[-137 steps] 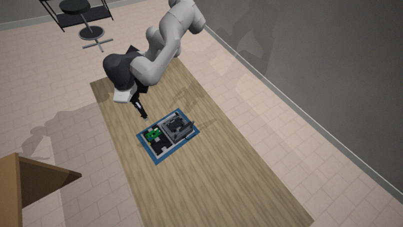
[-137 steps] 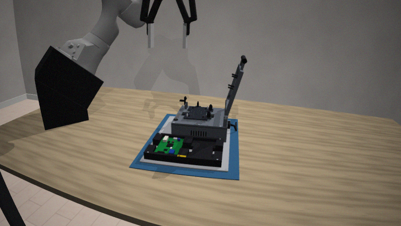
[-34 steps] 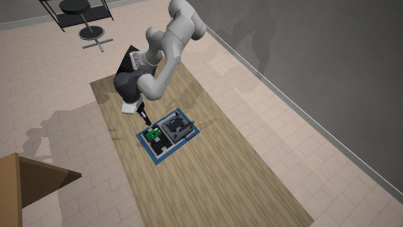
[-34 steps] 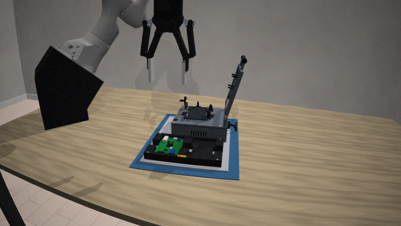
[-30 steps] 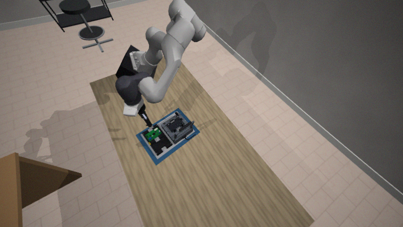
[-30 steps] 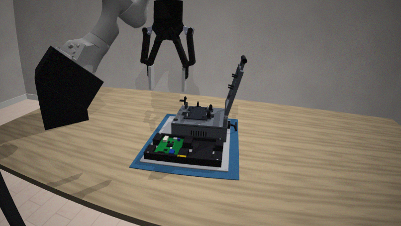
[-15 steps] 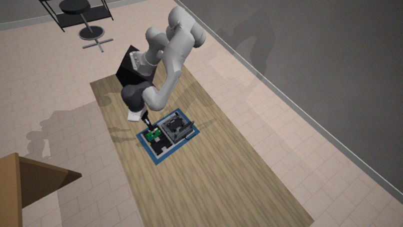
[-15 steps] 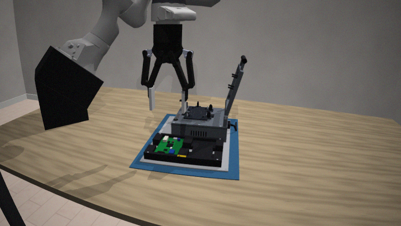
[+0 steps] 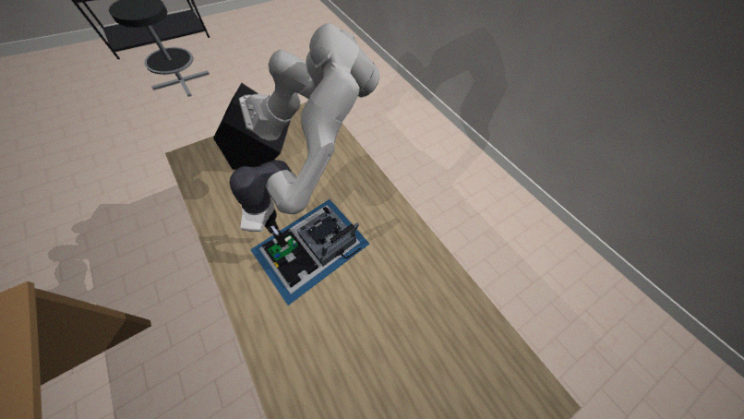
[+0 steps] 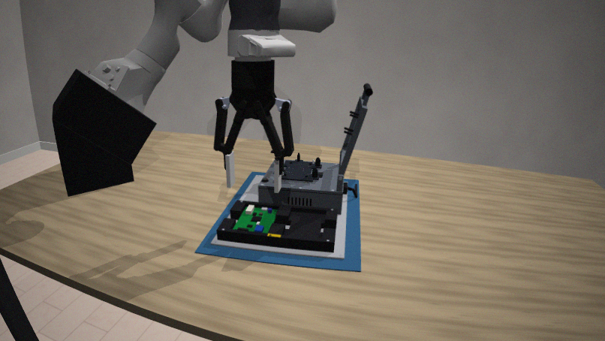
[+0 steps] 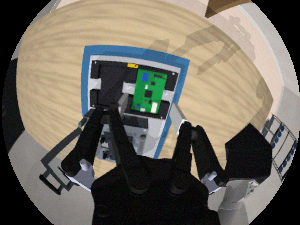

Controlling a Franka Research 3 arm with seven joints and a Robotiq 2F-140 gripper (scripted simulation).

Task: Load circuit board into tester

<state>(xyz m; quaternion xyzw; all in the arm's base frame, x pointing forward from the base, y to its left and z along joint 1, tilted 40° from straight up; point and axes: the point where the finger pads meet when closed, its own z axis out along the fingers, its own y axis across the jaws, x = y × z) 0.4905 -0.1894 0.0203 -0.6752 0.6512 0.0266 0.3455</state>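
My hand is 100 mm above the green circuit board. Round my hand: tester lid 150 mm ahead, 200 mm to the left, 70 mm above.
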